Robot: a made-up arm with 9 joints. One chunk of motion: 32 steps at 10 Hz.
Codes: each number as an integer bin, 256 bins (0 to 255) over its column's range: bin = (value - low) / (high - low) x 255, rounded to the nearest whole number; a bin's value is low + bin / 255 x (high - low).
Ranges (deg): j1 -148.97..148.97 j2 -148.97..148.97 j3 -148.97..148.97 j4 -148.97..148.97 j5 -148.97..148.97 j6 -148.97..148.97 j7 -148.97..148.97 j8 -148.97..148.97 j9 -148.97..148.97
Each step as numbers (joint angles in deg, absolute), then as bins.
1 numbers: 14.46 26.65 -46.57 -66.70 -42.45 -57.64 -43.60 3.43 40.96
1 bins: 140 150 88 70 91 78 90 130 163
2 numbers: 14.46 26.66 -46.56 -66.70 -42.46 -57.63 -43.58 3.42 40.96
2 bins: 140 150 88 70 91 78 90 130 163
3 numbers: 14.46 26.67 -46.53 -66.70 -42.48 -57.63 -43.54 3.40 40.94
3 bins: 140 150 88 70 91 78 90 130 163
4 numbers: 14.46 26.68 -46.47 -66.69 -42.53 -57.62 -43.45 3.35 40.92
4 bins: 140 150 88 70 91 78 90 130 163
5 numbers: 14.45 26.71 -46.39 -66.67 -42.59 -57.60 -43.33 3.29 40.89
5 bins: 140 150 88 70 91 78 90 130 162
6 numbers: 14.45 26.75 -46.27 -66.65 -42.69 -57.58 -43.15 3.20 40.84
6 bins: 140 150 88 70 91 78 91 130 162
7 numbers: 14.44 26.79 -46.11 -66.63 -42.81 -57.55 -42.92 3.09 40.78
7 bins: 140 150 88 70 91 78 91 130 162
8 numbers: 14.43 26.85 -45.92 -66.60 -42.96 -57.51 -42.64 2.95 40.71
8 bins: 140 150 88 70 91 78 91 130 162
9 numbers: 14.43 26.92 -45.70 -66.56 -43.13 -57.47 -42.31 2.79 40.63
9 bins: 140 151 88 71 91 78 91 130 162
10 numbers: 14.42 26.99 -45.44 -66.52 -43.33 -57.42 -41.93 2.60 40.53
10 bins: 140 151 89 71 90 78 92 130 162
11 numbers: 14.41 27.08 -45.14 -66.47 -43.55 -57.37 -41.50 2.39 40.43
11 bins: 140 151 89 71 90 78 92 130 162
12 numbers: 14.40 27.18 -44.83 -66.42 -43.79 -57.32 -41.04 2.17 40.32
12 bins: 140 151 89 71 90 78 92 129 162
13 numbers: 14.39 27.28 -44.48 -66.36 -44.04 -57.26 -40.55 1.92 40.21
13 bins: 140 151 89 71 90 78 93 129 162
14 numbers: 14.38 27.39 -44.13 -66.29 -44.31 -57.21 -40.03 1.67 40.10
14 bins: 140 151 90 71 90 79 93 129 162
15 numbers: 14.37 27.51 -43.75 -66.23 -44.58 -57.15 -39.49 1.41 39.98
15 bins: 140 151 90 71 89 79 94 129 162
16 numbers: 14.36 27.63 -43.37 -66.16 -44.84 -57.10 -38.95 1.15 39.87
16 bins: 140 151 90 71 89 79 94 128 162
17 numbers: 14.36 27.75 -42.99 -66.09 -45.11 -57.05 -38.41 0.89 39.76
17 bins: 140 151 91 71 89 79 95 128 162
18 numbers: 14.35 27.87 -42.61 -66.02 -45.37 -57.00 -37.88 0.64 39.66
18 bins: 140 151 91 71 89 79 95 128 161
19 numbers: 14.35 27.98 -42.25 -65.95 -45.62 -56.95 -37.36 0.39 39.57
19 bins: 140 151 91 71 88 79 96 128 161
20 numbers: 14.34 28.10 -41.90 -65.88 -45.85 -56.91 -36.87 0.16 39.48
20 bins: 140 152 92 71 88 79 96 128 161
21 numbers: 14.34 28.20 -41.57 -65.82 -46.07 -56.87 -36.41 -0.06 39.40
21 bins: 140 152 92 71 88 79 96 127 161
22 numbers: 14.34 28.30 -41.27 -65.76 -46.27 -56.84 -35.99 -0.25 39.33
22 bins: 140 152 92 71 88 79 97 127 161
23 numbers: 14.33 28.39 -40.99 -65.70 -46.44 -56.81 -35.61 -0.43 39.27
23 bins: 140 152 92 71 88 79 97 127 161
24 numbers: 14.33 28.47 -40.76 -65.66 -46.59 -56.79 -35.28 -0.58 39.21
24 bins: 140 152 93 71 88 79 97 127 161
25 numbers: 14.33 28.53 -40.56 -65.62 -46.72 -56.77 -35.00 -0.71 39.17
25 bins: 140 152 93 71 88 79 98 127 161
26 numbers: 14.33 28.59 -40.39 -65.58 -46.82 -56.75 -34.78 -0.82 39.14
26 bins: 140 152 93 71 87 79 98 127 161
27 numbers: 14.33 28.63 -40.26 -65.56 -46.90 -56.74 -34.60 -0.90 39.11
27 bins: 140 152 93 71 87 79 98 127 161
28 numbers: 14.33 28.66 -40.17 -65.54 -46.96 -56.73 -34.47 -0.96 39.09
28 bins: 140 152 93 71 87 79 98 127 161
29 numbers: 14.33 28.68 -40.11 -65.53 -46.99 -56.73 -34.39 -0.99 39.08
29 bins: 140 152 93 71 87 79 98 127 161
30 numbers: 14.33 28.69 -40.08 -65.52 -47.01 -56.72 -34.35 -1.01 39.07
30 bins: 140 152 93 71 87 79 98 127 161
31 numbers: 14.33 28.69 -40.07 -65.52 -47.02 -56.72 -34.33 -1.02 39.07
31 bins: 140 152 93 71 87 79 98 127 161
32 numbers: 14.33 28.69 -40.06 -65.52 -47.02 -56.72 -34.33 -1.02 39.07
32 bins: 140 152 93 71 87 79 98 127 161
